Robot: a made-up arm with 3 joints. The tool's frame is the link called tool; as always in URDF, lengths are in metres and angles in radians.
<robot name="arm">
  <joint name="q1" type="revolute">
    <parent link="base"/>
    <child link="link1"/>
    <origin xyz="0 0 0.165" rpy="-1.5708 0 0"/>
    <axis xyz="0 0 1"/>
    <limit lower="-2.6" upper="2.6"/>
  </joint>
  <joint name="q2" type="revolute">
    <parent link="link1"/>
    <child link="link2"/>
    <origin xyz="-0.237 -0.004 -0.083"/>
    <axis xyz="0 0 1"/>
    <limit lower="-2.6" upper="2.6"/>
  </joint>
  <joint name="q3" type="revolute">
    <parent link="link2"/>
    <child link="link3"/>
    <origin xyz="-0.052 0.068 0.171" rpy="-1.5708 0 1.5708"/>
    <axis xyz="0 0 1"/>
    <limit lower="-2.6" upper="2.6"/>
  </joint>
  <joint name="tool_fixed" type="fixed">
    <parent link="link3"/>
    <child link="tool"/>
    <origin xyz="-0.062 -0.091 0.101" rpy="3.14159 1.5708 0"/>
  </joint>
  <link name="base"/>
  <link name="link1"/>
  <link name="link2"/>
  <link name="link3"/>
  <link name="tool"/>
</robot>
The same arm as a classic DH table. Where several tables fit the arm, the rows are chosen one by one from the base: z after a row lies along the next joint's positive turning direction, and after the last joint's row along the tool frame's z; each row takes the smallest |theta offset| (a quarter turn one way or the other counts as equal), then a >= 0, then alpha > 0; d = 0 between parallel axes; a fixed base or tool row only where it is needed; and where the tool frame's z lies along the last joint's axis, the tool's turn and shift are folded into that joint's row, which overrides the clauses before.
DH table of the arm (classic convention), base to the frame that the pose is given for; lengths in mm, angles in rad. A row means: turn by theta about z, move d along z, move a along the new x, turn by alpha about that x. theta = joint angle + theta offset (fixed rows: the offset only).
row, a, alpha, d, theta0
base (fixed), 0.0, -1.5708, 165.0, 0.0000
q1, -237.0, 0.0000, 0.0, 0.0169
q2, 68.0, -1.5708, 88.0, 1.5539
q3, 91.0, 1.5708, 153.0, -1.5708
tool (fixed), 0.0, 0.0000, 62.0, -1.5708
Joint limits (rad, base to tool): -2.6000..2.6000 -2.6000..2.6000 -2.6000..2.6000

